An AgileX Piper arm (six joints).
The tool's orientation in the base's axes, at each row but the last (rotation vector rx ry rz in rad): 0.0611 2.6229 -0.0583; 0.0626 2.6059 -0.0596; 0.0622 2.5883 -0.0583; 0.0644 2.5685 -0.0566; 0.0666 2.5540 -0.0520; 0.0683 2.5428 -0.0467; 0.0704 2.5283 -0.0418
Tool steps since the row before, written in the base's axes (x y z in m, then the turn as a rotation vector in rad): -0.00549 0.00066 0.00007 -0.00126 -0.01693 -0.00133; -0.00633 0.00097 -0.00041 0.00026 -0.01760 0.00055; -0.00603 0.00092 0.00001 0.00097 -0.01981 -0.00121; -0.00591 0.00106 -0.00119 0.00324 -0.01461 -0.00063; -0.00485 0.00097 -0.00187 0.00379 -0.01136 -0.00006; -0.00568 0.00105 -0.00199 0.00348 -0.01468 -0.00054; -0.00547 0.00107 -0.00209 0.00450 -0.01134 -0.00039
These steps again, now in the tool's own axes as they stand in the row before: 0.00475 0.00036 -0.00280 0.00120 -0.01693 0.00143; 0.00568 0.00062 -0.00292 -0.00108 -0.01757 0.00062; 0.00515 0.00058 -0.00321 -0.00084 -0.01968 0.00261; 0.00564 0.00075 -0.00225 -0.00288 -0.01438 0.00307; 0.00511 0.00072 -0.00117 -0.00353 -0.01111 0.00273; 0.00585 0.00075 -0.00160 -0.00314 -0.01444 0.00311; 0.00572 0.00077 -0.00148 -0.00392 -0.01104 0.00342
